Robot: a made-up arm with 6 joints. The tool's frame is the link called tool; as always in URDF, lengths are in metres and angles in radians. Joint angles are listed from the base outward.
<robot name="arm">
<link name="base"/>
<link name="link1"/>
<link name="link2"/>
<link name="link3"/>
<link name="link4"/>
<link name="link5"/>
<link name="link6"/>
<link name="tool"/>
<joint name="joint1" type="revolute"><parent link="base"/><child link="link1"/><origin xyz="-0.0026 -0.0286 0.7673"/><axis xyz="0 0 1"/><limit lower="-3.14" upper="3.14"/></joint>
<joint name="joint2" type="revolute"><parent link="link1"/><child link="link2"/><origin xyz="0.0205 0.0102 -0.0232" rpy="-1.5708 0 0"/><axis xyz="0 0 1"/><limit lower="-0.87" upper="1.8"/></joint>
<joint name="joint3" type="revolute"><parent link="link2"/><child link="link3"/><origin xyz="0.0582 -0.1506 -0.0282"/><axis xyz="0 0 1"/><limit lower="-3.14" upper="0.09"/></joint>
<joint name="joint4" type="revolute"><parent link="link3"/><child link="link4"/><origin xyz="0.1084 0.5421 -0.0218" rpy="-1.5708 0 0"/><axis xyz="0 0 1"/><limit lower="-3.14" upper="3.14"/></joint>
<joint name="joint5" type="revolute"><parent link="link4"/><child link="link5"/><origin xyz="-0.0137 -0.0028 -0.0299" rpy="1.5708 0 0"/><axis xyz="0 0 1"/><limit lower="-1.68" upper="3.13"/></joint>
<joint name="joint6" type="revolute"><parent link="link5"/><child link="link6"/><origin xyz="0.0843 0.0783 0.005" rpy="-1.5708 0 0"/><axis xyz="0 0 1"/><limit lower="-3.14" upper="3.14"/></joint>
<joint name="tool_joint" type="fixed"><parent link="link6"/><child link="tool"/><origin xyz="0.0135 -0.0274 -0.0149" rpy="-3.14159 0 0"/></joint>
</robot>
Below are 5 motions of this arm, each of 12 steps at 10 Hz.
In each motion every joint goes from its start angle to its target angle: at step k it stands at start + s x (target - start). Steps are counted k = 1, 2, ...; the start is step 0. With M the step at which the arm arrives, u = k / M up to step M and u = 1 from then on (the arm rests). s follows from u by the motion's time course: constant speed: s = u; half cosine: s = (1 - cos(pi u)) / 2; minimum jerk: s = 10 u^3 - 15 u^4 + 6 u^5.
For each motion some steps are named. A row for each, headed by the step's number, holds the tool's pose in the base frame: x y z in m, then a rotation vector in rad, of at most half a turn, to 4 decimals.
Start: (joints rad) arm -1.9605 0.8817 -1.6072 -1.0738 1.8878 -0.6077
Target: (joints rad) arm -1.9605 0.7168 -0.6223 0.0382 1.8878 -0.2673
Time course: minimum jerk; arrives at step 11
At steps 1, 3, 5, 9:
1: -0.3186 -0.5140 0.3860 0.7196 1.3777 -0.7879
3: -0.2889 -0.4715 0.3454 0.8547 1.2924 -0.8112
5: -0.2114 -0.3633 0.2766 1.1934 1.1226 -0.8829
9: -0.0574 -0.1538 0.2414 1.8967 0.9277 -1.0640

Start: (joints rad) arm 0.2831 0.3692 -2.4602 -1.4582 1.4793 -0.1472
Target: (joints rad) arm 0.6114 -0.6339 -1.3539 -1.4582 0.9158 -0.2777
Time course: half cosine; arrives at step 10
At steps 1, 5, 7, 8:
1: 0.6265 0.0533 1.2248 -1.4010 -0.6047 0.0494
5: 0.5544 0.1558 1.2410 -1.4179 -0.8631 0.4319
7: 0.4939 0.2048 1.2315 -1.4108 -1.0303 0.6638
8: 0.4694 0.2203 1.2239 -1.4045 -1.0949 0.7499

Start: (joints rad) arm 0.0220 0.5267 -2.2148 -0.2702 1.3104 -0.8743
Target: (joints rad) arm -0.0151 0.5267 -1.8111 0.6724 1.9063 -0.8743
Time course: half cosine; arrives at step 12
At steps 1, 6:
1: 0.7333 -0.0325 0.9546 -0.3938 -0.2289 0.8986
6: 0.7267 -0.0149 0.8332 0.2413 0.0263 0.8689

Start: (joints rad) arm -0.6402 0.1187 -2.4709 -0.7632 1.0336 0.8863
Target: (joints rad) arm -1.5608 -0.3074 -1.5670 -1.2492 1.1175 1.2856
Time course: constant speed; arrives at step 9
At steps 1, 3, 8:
1: 0.3459 -0.4008 1.3862 -0.8411 -1.4078 -1.4173
3: 0.2797 -0.4960 1.3456 -1.0837 -1.2546 -1.6276
8: 0.0094 -0.6376 1.2207 -1.6654 -0.7466 -2.0552

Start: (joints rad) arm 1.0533 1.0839 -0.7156 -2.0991 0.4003 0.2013
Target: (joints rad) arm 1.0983 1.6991 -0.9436 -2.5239 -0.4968 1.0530
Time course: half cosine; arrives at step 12
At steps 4, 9, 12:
4: -0.0351 -0.0680 0.1908 -0.0024 0.5589 2.8391
9: -0.0986 -0.1646 0.2676 0.5618 1.1760 2.2643
12: -0.1046 -0.1835 0.2887 0.6176 1.3645 2.0835

